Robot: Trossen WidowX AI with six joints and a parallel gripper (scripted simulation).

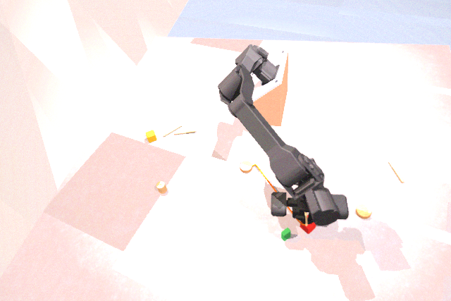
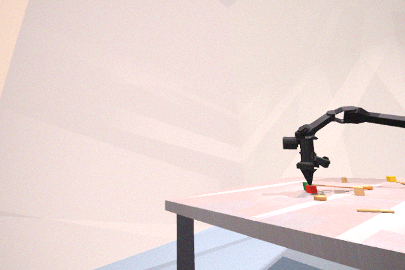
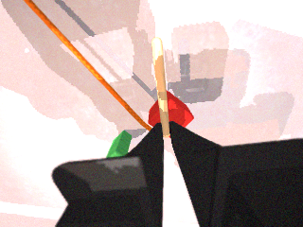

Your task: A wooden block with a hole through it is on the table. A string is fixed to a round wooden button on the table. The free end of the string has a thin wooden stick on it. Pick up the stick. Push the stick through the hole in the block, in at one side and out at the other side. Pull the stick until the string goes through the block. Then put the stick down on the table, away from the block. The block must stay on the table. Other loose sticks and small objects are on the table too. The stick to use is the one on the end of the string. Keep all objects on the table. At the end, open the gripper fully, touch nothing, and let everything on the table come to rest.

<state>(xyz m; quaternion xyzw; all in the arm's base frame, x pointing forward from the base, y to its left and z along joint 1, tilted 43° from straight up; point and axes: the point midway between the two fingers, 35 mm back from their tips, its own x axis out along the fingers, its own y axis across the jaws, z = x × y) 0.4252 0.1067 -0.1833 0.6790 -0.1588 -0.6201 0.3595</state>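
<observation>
Now: the red cube 2 cm below my gripper tip. Round my gripper tip: round disc (14 cm to the left, 9 cm behind, 2 cm below); then wooden block (16 cm behind, 4 cm to the right, 2 cm below); then green block (5 cm to the right, 4 cm ahead, 1 cm below).
</observation>
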